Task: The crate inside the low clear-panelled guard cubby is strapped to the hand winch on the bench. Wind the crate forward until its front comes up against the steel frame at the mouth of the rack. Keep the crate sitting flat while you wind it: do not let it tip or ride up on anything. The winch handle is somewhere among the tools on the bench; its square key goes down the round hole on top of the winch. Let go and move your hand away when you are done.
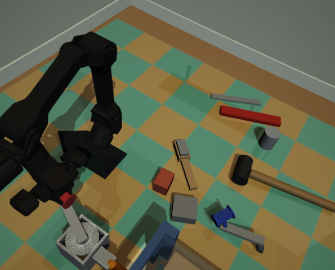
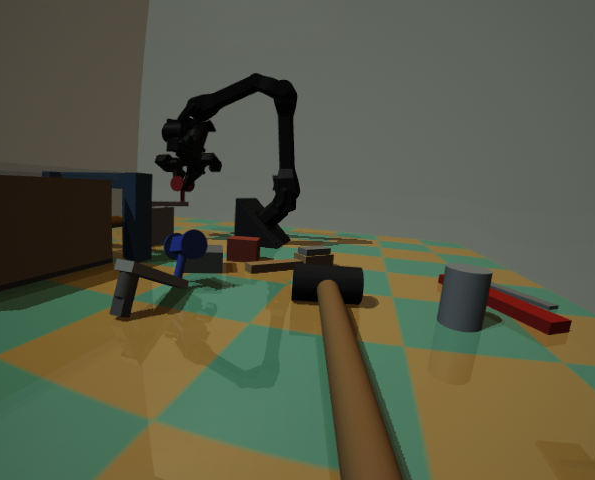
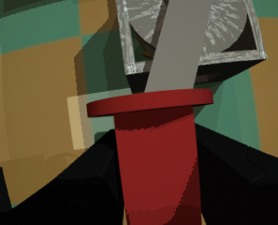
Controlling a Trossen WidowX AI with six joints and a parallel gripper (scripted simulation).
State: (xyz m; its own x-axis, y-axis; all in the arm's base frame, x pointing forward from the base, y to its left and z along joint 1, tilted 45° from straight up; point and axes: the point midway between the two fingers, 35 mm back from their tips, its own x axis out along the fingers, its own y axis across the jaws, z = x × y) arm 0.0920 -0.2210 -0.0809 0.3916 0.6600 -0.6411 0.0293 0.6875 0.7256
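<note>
The red-knobbed winch handle is 20 mm ahead of my gripper tip, 10 mm to the right of it and 30 mm below it. Round my gripper tip: red cylindrical grip: 10 mm behind; grey block: 240 mm ahead, 210 mm to the left, 110 mm below; boxy winch: 60 mm ahead, 50 mm to the right, 100 mm below.
</note>
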